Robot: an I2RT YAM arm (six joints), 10 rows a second.
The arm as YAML. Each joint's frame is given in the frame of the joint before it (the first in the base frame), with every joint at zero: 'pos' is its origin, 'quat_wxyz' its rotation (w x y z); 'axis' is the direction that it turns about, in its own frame. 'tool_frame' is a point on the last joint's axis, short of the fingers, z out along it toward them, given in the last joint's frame.
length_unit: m
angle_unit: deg
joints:
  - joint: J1
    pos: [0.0, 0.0, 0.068]
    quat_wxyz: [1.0, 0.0, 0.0, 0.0]
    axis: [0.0, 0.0, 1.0]
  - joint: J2
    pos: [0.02, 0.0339, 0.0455]
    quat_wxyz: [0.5, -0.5, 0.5, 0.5]
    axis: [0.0, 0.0, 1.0]
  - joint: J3
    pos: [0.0, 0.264, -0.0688]
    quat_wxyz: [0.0, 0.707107, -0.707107, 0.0]
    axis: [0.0, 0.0, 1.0]
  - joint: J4
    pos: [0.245, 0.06, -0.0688]
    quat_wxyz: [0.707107, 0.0, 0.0, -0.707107]
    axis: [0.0, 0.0, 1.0]
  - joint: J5
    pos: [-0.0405, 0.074, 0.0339]
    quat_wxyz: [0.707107, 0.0, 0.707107, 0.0]
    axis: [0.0, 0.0, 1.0]
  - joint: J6
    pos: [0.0, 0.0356, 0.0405]
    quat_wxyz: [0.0, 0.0, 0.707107, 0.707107]
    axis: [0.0, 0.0, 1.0]
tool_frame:
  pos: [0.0, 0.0, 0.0]
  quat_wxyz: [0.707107, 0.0, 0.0, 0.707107]
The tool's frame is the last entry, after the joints.
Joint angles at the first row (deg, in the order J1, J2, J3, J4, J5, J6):
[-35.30, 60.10, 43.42, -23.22, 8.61, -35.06]
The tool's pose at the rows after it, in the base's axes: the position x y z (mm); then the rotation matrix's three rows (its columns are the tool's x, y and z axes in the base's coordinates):
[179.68 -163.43 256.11], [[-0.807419 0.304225 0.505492], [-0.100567 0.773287 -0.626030], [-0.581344 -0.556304 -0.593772]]
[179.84 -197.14 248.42], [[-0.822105 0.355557 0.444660], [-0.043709 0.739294 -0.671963], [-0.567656 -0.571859 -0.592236]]
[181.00 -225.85 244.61], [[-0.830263 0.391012 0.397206], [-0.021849 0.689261 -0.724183], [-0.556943 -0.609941 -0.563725]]
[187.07 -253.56 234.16], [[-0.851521 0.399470 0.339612], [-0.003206 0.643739 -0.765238], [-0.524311 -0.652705 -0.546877]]
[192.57 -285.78 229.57], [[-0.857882 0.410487 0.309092], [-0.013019 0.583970 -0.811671], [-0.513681 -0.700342 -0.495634]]
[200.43 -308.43 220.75], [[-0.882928 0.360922 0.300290], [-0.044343 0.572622 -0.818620], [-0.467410 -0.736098 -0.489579]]
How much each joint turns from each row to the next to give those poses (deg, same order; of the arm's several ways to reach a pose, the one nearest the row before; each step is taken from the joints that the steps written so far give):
[-5.82, 4.05, 0.26, 6.85, -0.61, -2.73]
[-5.44, 6.31, 1.93, 4.50, 0.00, -1.49]
[-3.61, 5.38, 2.11, 5.17, 1.14, -2.02]
[-2.12, 6.66, 2.46, 5.10, 2.36, -2.29]
[-2.46, 6.68, 3.68, 6.42, 0.98, -2.90]
[-1.06, 5.73, 3.61, 2.55, -0.26, -4.11]

